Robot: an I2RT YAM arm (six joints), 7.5 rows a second.
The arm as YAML. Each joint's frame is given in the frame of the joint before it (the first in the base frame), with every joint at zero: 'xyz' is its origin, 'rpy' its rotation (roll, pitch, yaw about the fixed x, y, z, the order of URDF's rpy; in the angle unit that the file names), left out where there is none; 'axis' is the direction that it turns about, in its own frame. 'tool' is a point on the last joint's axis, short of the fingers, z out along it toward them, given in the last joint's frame.
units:
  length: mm
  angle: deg
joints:
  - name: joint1
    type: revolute
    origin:
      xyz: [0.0, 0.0, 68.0]
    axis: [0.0, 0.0, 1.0]
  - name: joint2
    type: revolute
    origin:
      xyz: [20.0, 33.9, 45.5]
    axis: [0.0, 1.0, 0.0]
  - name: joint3
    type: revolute
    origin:
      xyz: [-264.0, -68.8, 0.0]
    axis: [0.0, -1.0, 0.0]
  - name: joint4
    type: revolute
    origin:
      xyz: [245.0, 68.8, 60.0]
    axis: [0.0, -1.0, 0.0]
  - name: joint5
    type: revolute
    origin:
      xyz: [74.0, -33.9, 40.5]
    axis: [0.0, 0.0, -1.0]
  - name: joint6
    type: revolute
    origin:
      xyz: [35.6, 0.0, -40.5]
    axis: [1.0, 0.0, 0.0]
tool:
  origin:
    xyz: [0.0, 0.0, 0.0]
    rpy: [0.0, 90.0, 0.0]
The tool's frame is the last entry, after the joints.
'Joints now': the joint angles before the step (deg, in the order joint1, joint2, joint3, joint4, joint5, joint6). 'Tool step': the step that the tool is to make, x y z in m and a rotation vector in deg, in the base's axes. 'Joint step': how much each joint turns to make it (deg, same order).
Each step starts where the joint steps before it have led.
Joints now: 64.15, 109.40, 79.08, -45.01, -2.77, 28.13
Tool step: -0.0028, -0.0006, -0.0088, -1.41, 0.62, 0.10
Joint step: 0.36, 0.75, -0.90, 0.12, 0.11, 0.24
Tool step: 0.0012, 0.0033, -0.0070, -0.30, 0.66, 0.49
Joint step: 0.00, 1.41, 0.34, 0.49, -0.56, -0.38
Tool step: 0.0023, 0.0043, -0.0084, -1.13, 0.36, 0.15
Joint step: -0.02, 2.03, 0.99, -0.14, 0.12, -0.20
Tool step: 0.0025, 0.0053, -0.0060, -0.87, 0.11, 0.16
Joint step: 0.03, 1.95, 1.48, -0.37, 0.24, -0.18
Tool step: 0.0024, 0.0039, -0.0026, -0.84, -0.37, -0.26
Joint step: -0.01, 1.34, 1.42, -0.68, 0.73, 0.13
